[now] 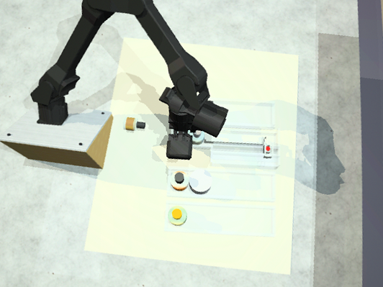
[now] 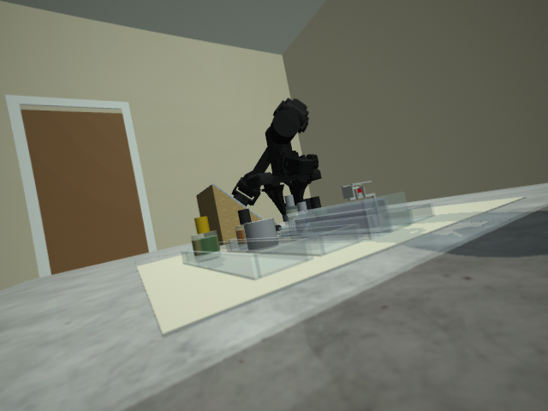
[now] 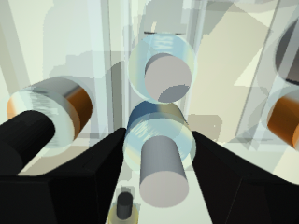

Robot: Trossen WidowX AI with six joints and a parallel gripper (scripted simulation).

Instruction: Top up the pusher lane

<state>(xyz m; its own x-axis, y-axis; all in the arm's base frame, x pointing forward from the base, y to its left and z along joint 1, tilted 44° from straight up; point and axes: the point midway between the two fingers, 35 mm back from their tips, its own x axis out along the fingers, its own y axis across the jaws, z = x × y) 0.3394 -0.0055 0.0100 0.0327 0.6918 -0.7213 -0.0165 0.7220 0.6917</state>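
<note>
The grey puck is 130 mm to the right of my gripper tip, 60 mm ahead of it and 20 mm below it. The rest, counted from my gripper tip: sprung lane: 150 mm ahead, 30 mm below, 20 mm to the right; red mark: 230 mm ahead, 30 mm to the right, 20 mm above.
</note>
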